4 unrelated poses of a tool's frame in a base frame.
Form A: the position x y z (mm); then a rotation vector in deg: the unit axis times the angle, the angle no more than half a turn.
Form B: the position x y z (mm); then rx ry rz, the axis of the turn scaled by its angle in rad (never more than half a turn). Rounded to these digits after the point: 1 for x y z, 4 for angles.
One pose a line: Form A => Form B
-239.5 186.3 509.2 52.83 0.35 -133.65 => -239.5 186.3 509.2 0.9221 0.0061 -2.3326
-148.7 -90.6 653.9 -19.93 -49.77 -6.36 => -148.7 -90.6 653.9 -0.3478 -0.8687 -0.1110
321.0 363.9 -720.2 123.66 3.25 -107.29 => 321.0 363.9 -720.2 2.1583 0.0567 -1.8726
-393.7 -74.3 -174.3 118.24 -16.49 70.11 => -393.7 -74.3 -174.3 2.0637 -0.2878 1.2237
